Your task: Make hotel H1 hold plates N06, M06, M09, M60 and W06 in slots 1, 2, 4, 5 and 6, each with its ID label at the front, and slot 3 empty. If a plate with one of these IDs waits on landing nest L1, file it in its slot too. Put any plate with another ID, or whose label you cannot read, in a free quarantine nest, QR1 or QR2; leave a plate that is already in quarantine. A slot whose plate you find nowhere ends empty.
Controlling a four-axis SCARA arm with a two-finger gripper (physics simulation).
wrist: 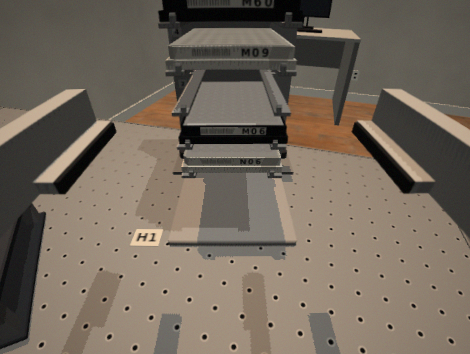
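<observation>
Hotel H1 (232, 243) stands ahead, its ID labels facing me. Plate N06 (232, 161) lies in slot 1, the lowest. Plate M06 (232, 131), with a dark front edge, lies in slot 2. Slot 3 above it shows bare rails. The light plate M09 (232, 52) lies in slot 4. The dark plate M60 (230, 6) lies in slot 5 and is cut by the top of the view. Slot 6, W06, nest L1 and the quarantine nests do not show. My gripper (234, 108) is open and empty, its fingers wide apart in front of the hotel, one on each side.
An H1 tag (146, 237) lies on the perforated table (380, 260) left of the hotel base. A black object (20, 280) stands at the lower left edge. A desk (345, 70) with a monitor (316, 7) stands behind at the right, on a wooden floor (320, 120).
</observation>
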